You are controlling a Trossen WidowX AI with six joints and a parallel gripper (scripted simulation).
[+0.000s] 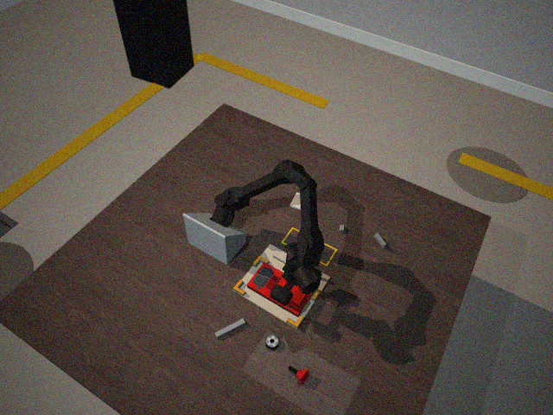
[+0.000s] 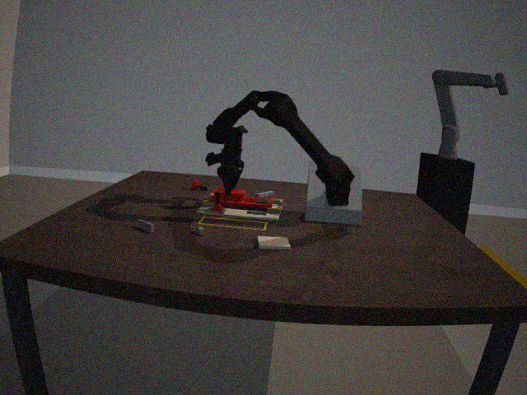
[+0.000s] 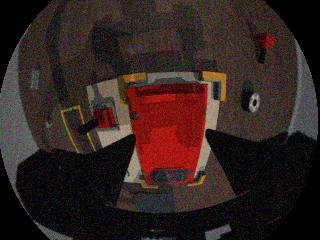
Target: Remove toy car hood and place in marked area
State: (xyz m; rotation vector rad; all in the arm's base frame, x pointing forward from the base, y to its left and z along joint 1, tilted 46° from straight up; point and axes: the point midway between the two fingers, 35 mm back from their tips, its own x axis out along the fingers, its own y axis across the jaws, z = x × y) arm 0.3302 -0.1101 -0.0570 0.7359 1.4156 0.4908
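Now: the hood right at my gripper tip. Also, from my gripper tip: white tile: 12 cm behind, 40 cm to the left, 4 cm below.
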